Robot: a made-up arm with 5 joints.
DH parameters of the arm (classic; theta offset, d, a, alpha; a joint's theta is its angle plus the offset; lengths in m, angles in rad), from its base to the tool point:
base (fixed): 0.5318 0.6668 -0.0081 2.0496
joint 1: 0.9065 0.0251 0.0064 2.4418
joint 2: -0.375 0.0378 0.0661 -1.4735
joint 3: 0 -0.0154 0.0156 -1.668
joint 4: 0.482 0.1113 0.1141 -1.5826
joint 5: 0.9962 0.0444 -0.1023 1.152
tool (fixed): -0.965 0.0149 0 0
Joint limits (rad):
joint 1: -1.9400..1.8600
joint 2: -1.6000..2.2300
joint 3: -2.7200..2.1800
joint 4: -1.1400..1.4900
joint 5: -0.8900..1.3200
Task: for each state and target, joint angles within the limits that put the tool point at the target. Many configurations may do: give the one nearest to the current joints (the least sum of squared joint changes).
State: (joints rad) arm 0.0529 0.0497 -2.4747 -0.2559 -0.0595
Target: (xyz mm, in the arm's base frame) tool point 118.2 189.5 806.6
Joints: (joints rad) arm -0.2387 0.6050 -2.2102 -0.2644 -0.2146
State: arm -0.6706 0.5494 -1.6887 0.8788 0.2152
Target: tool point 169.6 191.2 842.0
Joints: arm -0.6794 0.4603 -1.8512 0.6653 0.5875
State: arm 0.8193 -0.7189 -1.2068 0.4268 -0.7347
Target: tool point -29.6 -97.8 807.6
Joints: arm -0.0438 -0.3845 -0.8070 0.6757 -0.8900
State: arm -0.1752 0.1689 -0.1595 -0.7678 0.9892
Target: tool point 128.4 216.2 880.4
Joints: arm -0.7401 -0.1830 -1.1830 -0.7089 0.8059
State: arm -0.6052 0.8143 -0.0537 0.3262 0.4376
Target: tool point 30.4 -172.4 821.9
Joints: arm -0.3948 0.5963 0.3341 0.5976 0.4211
